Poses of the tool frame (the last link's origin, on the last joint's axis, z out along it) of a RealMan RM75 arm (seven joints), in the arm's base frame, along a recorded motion.
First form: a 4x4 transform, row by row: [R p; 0 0 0 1], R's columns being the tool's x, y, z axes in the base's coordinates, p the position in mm. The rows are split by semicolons.
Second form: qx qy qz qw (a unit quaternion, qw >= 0); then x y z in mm. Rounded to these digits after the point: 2 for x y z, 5 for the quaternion.
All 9 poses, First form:
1: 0.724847, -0.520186, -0.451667, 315.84; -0.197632, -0.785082, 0.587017, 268.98; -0.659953, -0.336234, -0.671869, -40.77; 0, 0, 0, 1
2: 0.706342, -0.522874, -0.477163, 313.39; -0.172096, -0.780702, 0.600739, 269.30; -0.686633, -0.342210, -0.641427, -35.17; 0, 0, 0, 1
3: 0.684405, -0.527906, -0.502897, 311.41; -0.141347, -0.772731, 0.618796, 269.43; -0.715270, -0.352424, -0.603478, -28.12; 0, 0, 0, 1
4: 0.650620, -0.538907, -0.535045, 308.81; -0.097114, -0.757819, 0.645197, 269.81; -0.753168, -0.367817, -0.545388, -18.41; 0, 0, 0, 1
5: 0.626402, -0.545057, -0.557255, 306.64; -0.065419, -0.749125, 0.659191, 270.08; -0.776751, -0.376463, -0.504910, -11.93; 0, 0, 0, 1
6: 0.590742, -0.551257, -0.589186, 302.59; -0.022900, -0.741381, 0.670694, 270.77; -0.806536, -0.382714, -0.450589, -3.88; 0, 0, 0, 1
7: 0.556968, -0.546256, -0.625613, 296.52; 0.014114, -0.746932, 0.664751, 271.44; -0.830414, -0.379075, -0.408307, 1.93; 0, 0, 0, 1
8: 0.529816, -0.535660, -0.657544, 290.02; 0.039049, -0.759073, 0.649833, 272.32; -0.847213, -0.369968, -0.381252, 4.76; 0, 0, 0, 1
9: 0.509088, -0.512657, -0.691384, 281.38; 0.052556, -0.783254, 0.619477, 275.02; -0.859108, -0.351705, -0.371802, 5.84; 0, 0, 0, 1
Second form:
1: -0.89188, 0.20121, 0.31159, 0.25879, 315.84, 268.98, -40.77
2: -0.88437, 0.19646, 0.32899, 0.26656, 313.39, 269.30, -35.17
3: -0.87473, 0.19127, 0.34815, 0.27758, 311.41, 269.43, -28.12
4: -0.85934, 0.18503, 0.37477, 0.29471, 308.81, 269.81, -18.41
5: -0.84859, 0.17985, 0.39301, 0.30511, 306.64, 270.08, -11.93
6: -0.83407, 0.17209, 0.41835, 0.31574, 302.59, 270.77, -3.88
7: -0.82344, 0.16156, 0.44206, 0.31691, 296.52, 271.44, 1.93
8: -0.81703, 0.15196, 0.46044, 0.31205, 290.02, 272.32, 4.76
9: -0.81611, 0.14094, 0.47496, 0.29750, 281.38, 275.02, 5.84
